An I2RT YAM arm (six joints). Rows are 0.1 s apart.
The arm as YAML. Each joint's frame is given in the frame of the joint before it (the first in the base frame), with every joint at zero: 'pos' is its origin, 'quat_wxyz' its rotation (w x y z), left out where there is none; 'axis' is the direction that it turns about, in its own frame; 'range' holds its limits. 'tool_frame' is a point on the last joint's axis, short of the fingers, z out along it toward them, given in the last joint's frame.
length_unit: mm
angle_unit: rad
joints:
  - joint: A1
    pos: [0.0, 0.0, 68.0]
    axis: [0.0, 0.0, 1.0]
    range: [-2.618, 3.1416]
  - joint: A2
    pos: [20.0, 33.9, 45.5]
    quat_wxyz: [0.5, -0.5, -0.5, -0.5]
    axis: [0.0, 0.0, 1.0]
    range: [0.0, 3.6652]
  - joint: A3
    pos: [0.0, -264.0, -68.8]
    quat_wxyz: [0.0, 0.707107, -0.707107, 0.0]
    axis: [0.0, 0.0, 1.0]
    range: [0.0, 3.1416]
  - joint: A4
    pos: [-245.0, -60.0, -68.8]
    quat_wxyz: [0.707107, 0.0, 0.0, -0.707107]
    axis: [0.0, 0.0, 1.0]
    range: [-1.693, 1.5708]
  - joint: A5
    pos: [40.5, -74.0, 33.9]
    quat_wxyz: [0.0, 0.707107, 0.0, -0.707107]
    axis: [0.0, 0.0, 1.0]
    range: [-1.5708, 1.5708]
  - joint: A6
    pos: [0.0, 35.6, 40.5]
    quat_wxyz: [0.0, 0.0, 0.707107, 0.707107]
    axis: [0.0, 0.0, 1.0]
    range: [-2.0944, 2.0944]
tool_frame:
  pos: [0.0, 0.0, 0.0]
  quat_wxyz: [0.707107, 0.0, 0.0, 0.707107]
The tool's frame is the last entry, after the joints.
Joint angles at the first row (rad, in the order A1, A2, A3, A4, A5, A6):
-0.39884, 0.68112, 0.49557, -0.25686, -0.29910, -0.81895
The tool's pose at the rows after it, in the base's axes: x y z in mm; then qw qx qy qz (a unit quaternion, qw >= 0):
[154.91 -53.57 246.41 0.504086 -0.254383 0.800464 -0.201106]
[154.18 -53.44 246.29 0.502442 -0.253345 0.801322 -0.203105]
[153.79 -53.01 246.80 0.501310 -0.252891 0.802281 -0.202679]
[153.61 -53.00 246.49 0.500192 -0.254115 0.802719 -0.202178]
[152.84 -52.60 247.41 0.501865 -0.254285 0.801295 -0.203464]
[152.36 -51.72 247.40 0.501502 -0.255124 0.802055 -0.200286]
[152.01 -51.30 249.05 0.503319 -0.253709 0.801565 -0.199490]
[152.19 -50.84 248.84 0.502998 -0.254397 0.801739 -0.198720]
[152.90 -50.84 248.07 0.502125 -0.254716 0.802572 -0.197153]
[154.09 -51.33 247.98 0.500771 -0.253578 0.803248 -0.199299]
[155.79 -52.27 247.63 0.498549 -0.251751 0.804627 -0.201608]
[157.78 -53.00 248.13 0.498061 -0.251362 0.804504 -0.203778]
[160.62 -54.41 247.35 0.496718 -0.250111 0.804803 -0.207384]
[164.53 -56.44 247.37 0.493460 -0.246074 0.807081 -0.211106]
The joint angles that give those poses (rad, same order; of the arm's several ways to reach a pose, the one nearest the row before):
-0.39605, 0.67649, 0.49199, -0.25933, -0.29461, -0.82450
-0.39580, 0.67240, 0.49130, -0.26385, -0.28869, -0.82530
-0.39361, 0.67034, 0.49402, -0.27120, -0.28550, -0.82394
-0.39427, 0.67028, 0.49401, -0.27452, -0.28689, -0.82683
-0.39380, 0.66424, 0.49463, -0.27608, -0.28681, -0.82679
-0.39022, 0.66135, 0.49563, -0.28400, -0.28840, -0.82437
-0.38865, 0.65840, 0.50034, -0.28819, -0.28849, -0.81918
-0.38522, 0.65875, 0.50006, -0.28878, -0.28685, -0.81847
-0.38356, 0.66325, 0.49912, -0.28681, -0.28687, -0.81762
-0.38215, 0.67023, 0.50018, -0.28108, -0.27991, -0.81761
-0.38197, 0.68111, 0.50164, -0.27358, -0.27211, -0.81762
-0.38050, 0.69247, 0.50523, -0.26421, -0.26688, -0.81837
-0.38042, 0.70916, 0.50507, -0.24599, -0.25904, -0.81995
-0.38028, 0.73359, 0.51141, -0.23008, -0.24577, -0.81785

